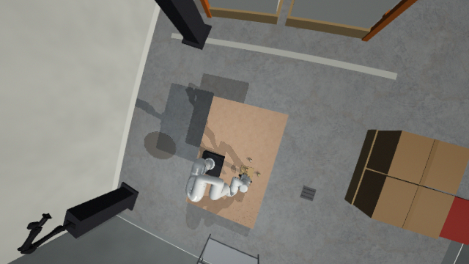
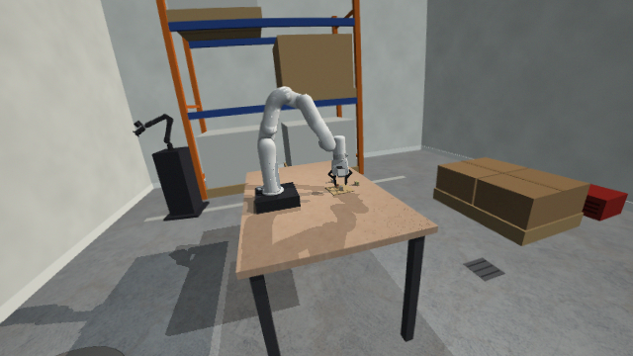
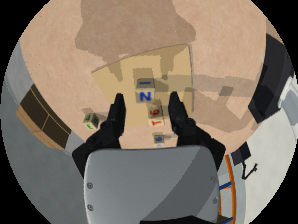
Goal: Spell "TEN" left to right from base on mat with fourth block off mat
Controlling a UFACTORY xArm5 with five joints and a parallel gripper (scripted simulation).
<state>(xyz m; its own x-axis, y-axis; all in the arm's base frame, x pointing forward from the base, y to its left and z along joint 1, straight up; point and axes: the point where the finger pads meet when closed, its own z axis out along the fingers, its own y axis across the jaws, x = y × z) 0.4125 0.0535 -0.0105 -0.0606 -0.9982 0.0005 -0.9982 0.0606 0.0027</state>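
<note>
My gripper is now 2 cm to the right of the tan mat and 5 cm above it.
</note>
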